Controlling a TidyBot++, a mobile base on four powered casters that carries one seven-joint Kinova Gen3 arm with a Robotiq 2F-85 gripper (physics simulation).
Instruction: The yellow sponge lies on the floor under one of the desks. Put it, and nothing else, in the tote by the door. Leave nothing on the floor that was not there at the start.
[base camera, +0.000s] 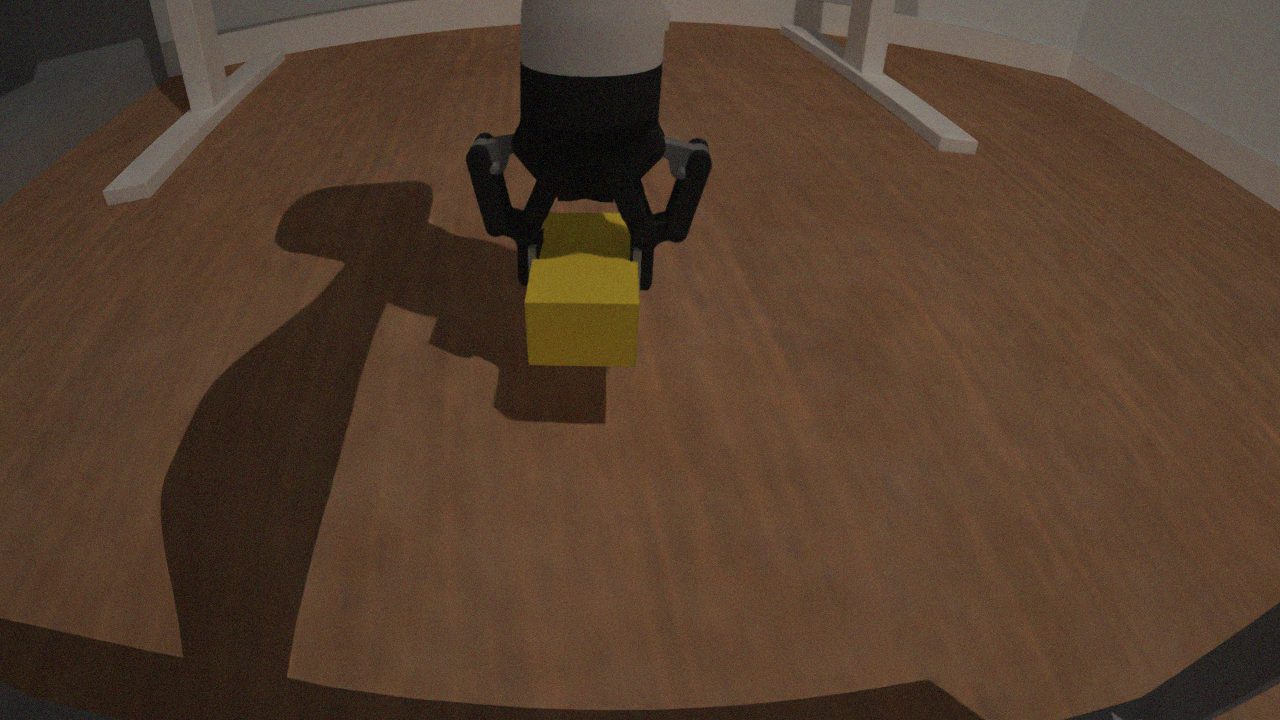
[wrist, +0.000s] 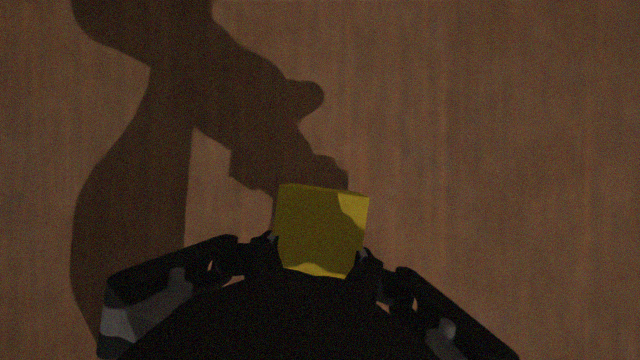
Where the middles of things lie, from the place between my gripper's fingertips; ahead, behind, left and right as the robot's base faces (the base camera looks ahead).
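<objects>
Yellow sponge (base camera: 582, 303): 1 cm above my hand.
</objects>
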